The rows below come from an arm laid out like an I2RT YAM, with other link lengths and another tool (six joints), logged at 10 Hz.
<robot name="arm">
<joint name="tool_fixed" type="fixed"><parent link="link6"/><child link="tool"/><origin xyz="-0.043 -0.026 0.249" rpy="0.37 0 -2.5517"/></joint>
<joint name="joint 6" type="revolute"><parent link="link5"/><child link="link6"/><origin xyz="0.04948 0 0.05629" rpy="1.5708 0 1.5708"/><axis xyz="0 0 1"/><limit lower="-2.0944" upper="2.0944"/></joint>
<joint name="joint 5" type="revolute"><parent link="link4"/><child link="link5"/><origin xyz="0.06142 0.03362 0.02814" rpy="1.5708 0 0"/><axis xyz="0 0 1"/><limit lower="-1.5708" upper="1.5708"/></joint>
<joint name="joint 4" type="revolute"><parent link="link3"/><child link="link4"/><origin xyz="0.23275 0.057 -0.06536" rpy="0 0 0"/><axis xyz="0 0 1"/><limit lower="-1.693" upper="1.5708"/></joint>
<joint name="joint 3" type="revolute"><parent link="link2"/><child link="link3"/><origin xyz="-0.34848 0 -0.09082" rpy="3.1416 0 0"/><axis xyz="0 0 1"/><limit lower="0" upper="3.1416"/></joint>
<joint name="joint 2" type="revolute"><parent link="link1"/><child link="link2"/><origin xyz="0.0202 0.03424 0.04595" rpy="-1.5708 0 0"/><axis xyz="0 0 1"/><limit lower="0" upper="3.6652"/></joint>
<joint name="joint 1" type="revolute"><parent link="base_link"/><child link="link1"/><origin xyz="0 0 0.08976" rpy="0 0 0"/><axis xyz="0 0 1"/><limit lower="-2.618" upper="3.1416"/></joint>
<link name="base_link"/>
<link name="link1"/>
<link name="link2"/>
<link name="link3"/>
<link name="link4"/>
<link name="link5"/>
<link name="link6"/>
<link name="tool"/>
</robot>
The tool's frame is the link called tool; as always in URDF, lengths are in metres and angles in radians.
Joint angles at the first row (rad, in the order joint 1, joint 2, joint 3, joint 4, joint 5, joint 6):
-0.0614, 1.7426, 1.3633, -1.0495, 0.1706, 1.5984
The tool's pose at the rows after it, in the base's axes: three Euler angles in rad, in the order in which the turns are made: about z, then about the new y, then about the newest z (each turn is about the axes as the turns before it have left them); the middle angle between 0 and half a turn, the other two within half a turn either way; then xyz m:
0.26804 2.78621 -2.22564 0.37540 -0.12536 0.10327
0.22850 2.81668 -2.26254 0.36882 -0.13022 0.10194
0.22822 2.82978 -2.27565 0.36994 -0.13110 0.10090
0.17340 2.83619 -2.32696 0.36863 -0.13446 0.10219
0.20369 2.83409 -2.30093 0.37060 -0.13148 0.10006
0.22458 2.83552 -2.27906 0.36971 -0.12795 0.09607
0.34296 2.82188 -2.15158 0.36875 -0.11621 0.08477
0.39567 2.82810 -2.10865 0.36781 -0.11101 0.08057
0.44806 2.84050 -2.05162 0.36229 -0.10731 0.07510
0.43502 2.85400 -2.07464 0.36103 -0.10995 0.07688
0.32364 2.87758 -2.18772 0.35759 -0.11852 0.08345
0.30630 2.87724 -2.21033 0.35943 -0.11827 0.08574
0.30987 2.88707 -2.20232 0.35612 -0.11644 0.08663
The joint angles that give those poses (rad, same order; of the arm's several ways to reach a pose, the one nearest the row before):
-0.0592, 1.7469, 1.3748, -1.0727, 0.1919, 1.5973
-0.0560, 1.7557, 1.3788, -1.0945, 0.2135, 1.6030
-0.0545, 1.7669, 1.3886, -1.1019, 0.2201, 1.5914
-0.0491, 1.7677, 1.3888, -1.1059, 0.2377, 1.6014
-0.0477, 1.7716, 1.3881, -1.1003, 0.2293, 1.5980
-0.0419, 1.7729, 1.3759, -1.0913, 0.2238, 1.6044
-0.0414, 1.7732, 1.3436, -1.0597, 0.1827, 1.6114
-0.0362, 1.7793, 1.3392, -1.0592, 0.1724, 1.6053
-0.0337, 1.7846, 1.3293, -1.0636, 0.1627, 1.6104
-0.0328, 1.7871, 1.3377, -1.0770, 0.1744, 1.6017
-0.0256, 1.7857, 1.3515, -1.1032, 0.2123, 1.6101
-0.0204, 1.7863, 1.3596, -1.1085, 0.2178, 1.6107
-0.0129, 1.7872, 1.3651, -1.1257, 0.2193, 1.6226

